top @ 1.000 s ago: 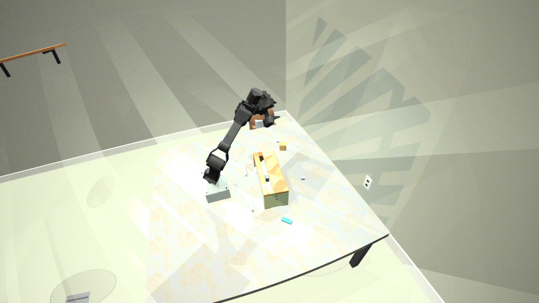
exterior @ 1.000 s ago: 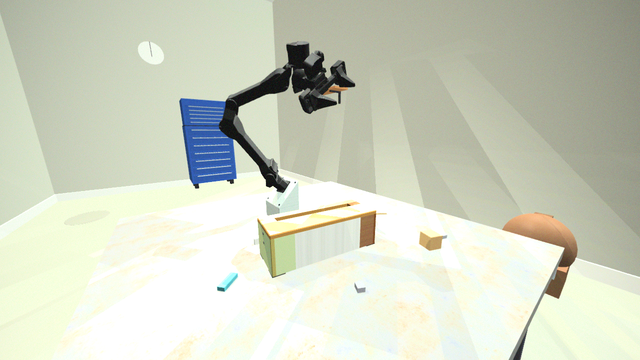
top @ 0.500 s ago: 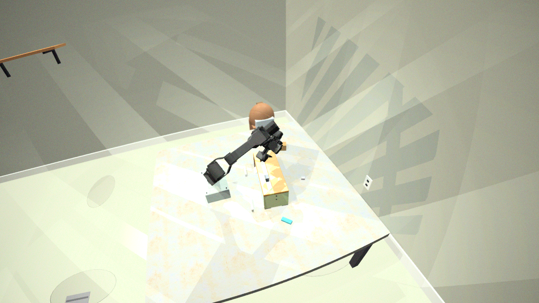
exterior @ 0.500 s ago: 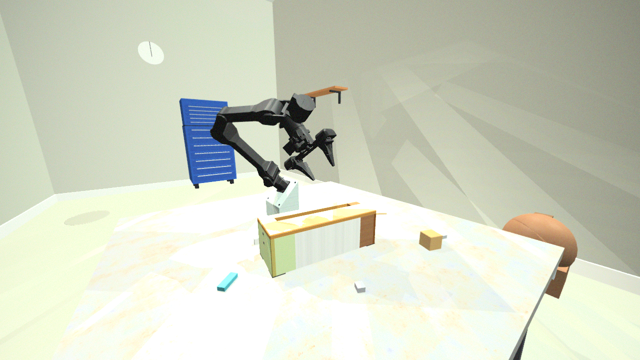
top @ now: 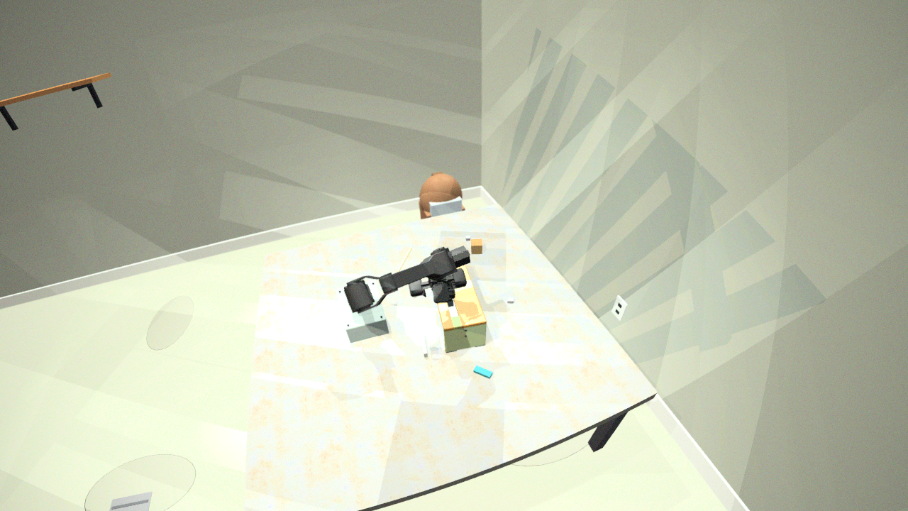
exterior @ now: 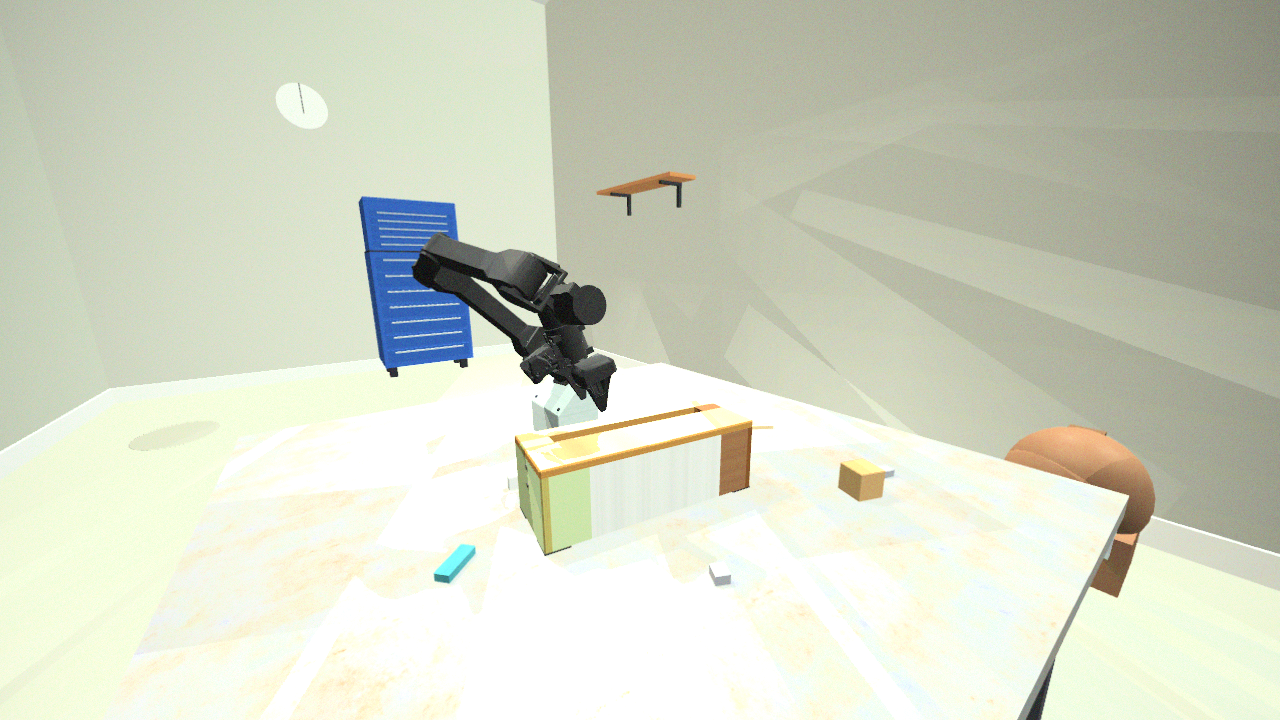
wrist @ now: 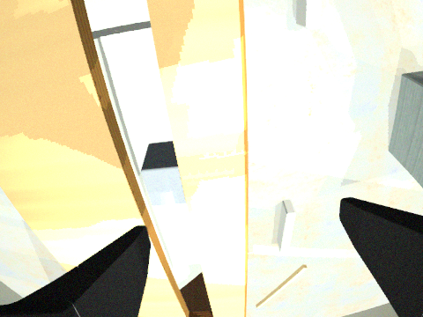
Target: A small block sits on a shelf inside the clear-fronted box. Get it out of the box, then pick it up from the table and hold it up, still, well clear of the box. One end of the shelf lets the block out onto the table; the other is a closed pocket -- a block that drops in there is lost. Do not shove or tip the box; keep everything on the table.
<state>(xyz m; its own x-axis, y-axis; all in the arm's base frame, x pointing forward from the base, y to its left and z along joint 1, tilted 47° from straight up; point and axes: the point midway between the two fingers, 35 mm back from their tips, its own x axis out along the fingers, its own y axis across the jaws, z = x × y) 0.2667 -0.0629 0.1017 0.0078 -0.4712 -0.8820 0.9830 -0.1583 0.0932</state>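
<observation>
Now: gripper tip 7 cm above the grey block, 5 cm short of it and 2 cm to the right of it. Also, from my gripper tip: thin wooden stick 43 cm to the left, 16 cm below, 1 cm behind; orange cube 35 cm to the left, 32 cm ahead, 14 cm below.
</observation>
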